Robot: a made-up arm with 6 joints.
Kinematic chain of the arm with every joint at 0, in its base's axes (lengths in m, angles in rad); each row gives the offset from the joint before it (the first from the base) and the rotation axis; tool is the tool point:
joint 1: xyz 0 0 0.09 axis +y
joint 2: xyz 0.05 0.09 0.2 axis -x
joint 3: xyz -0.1 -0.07 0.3 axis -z
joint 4: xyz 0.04 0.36 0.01 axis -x
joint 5: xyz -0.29 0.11 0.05 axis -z
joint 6: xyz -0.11 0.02 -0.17 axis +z
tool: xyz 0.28 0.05 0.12
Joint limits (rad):
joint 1: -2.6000..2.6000
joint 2: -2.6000..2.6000
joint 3: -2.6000..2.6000
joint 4: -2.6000..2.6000
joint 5: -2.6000..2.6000
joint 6: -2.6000..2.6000
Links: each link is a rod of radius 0.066 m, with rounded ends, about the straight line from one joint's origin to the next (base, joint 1, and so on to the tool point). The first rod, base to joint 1, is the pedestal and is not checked.
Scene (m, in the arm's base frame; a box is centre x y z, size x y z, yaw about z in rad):
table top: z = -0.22
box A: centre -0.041 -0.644 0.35 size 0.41 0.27 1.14 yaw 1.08
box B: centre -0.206 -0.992 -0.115 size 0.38 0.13 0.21 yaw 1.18
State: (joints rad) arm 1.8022 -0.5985 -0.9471 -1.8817 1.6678 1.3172
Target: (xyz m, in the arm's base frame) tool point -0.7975 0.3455 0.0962
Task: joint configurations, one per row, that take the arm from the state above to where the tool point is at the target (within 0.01 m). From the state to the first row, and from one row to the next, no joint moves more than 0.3 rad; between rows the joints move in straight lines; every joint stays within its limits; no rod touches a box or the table.
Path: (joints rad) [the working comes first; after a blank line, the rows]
Joints at the target: 1.2750 -2.6000 -1.9622 -1.4150 0.3056 2.3618
Straight joint move there: touches box A.

1: 1.8753 -0.8797 -1.0734 -1.6540 1.5334 1.3898
2: 1.9483 -1.1608 -1.1996 -1.4263 1.3991 1.4623
3: 2.0214 -1.4420 -1.3259 -1.1986 1.2647 1.5349
4: 2.0945 -1.7232 -1.4521 -0.9709 1.1303 1.6074
5: 2.1676 -2.0043 -1.5784 -0.7432 0.9959 1.6800
6: 2.2406 -2.2855 -1.7046 -0.5154 0.8616 1.7526
7: 2.3137 -2.5667 -1.8309 -0.2877 0.7272 1.8251
8: 2.0346 -2.4633 -1.7245 -0.4094 0.5608 1.7870
9: 1.7554 -2.3600 -1.6182 -0.5311 0.3945 1.7488
10: 1.4762 -2.2566 -1.5119 -0.6528 0.2281 1.7106
11: 1.4092 -2.3711 -1.6620 -0.9069 0.2539 1.9277
12: 1.3421 -2.4855 -1.8121 -1.1609 0.2798 2.1447
13: 1.2750 -2.6000 -1.9622 -1.4150 0.3056 2.3618

